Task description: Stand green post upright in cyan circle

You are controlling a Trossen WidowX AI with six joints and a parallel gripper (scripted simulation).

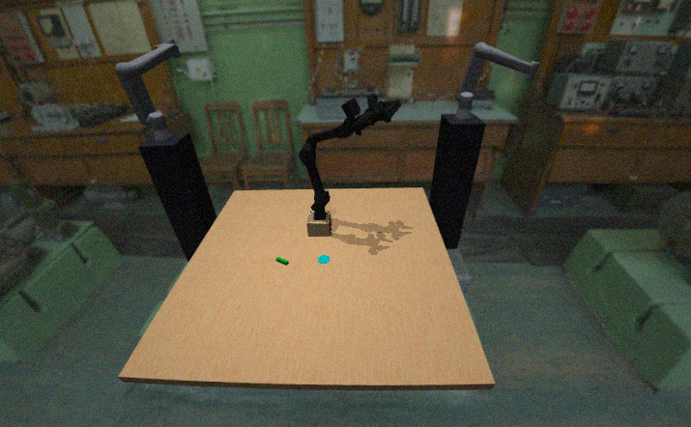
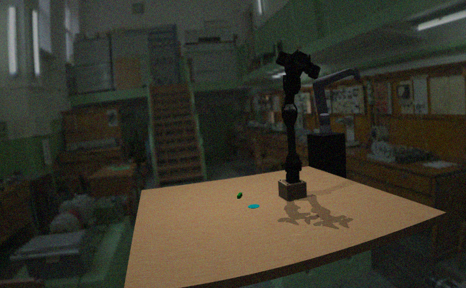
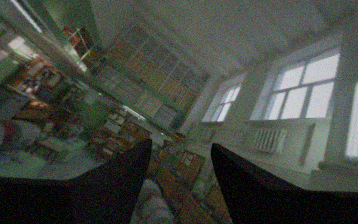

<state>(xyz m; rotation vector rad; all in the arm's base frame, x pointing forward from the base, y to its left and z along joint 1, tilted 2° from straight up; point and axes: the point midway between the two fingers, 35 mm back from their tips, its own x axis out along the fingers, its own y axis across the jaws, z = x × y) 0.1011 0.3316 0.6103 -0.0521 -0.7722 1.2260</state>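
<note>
The green post lies 160 mm ahead of my gripper tip, 550 mm to the right of it and 700 mm below it. Also, from my gripper tip: cyan circle 150 mm ahead, 350 mm to the right, 710 mm below.
</note>
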